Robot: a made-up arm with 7 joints. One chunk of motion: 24 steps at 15 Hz.
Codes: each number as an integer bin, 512 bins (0 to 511) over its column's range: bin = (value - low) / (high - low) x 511, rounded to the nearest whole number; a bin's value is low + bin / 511 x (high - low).
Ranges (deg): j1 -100.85..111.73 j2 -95.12..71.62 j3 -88.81..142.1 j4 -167.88..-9.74 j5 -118.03..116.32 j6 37.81..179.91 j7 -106..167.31
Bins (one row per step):
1: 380 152 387 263 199 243 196
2: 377 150 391 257 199 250 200
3: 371 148 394 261 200 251 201
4: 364 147 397 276 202 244 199
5: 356 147 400 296 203 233 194
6: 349 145 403 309 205 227 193
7: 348 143 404 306 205 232 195
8: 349 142 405 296 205 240 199
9: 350 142 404 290 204 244 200
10: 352 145 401 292 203 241 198
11: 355 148 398 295 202 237 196
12: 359 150 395 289 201 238 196
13: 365 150 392 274 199 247 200
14: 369 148 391 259 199 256 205
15: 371 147 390 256 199 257 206
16: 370 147 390 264 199 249 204
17: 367 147 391 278 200 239 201
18: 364 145 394 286 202 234 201
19: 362 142 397 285 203 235 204
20: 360 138 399 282 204 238 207
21: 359 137 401 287 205 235 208
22: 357 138 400 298 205 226 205
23: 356 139 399 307 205 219 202
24: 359 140 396 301 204 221 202
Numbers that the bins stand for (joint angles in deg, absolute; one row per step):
1: 57.23 -45.52 86.07 -86.49 -26.77 105.38 -1.17
2: 55.98 -46.17 87.87 -88.35 -26.77 107.33 0.97
3: 53.49 -46.83 89.23 -87.11 -26.31 107.61 1.51
4: 50.58 -47.15 90.59 -82.47 -25.39 105.66 0.44
5: 47.25 -47.15 91.94 -76.28 -24.93 102.60 -2.24
6: 44.34 -47.81 93.30 -72.25 -24.01 100.93 -2.77
7: 43.92 -48.46 93.75 -73.18 -24.01 102.33 -1.70
8: 44.34 -48.79 94.20 -76.28 -24.01 104.55 0.44
9: 44.75 -48.79 93.75 -78.13 -24.47 105.66 0.97
10: 45.58 -47.81 92.39 -77.51 -24.93 104.83 -0.10
11: 46.83 -46.83 91.04 -76.59 -25.39 103.72 -1.17
12: 48.50 -46.17 89.68 -78.44 -25.85 103.99 -1.17
13: 50.99 -46.17 88.33 -83.08 -26.77 106.50 0.97
14: 52.66 -46.83 87.87 -87.73 -26.77 109.00 3.64
15: 53.49 -47.15 87.42 -88.66 -26.77 109.28 4.18
16: 53.07 -47.15 87.42 -86.18 -26.77 107.05 3.11
17: 51.82 -47.15 87.87 -81.85 -26.31 104.27 1.51
18: 50.58 -47.81 89.23 -79.37 -25.39 102.88 1.51
19: 49.74 -48.79 90.59 -79.68 -24.93 103.16 3.11
20: 48.91 -50.09 91.49 -80.61 -24.47 103.99 4.71
21: 48.50 -50.42 92.39 -79.06 -24.01 103.16 5.25
22: 47.66 -50.09 91.94 -75.66 -24.01 100.66 3.64
23: 47.25 -49.76 91.49 -72.87 -24.01 98.71 2.04
24: 48.50 -49.44 90.13 -74.73 -24.47 99.27 2.04

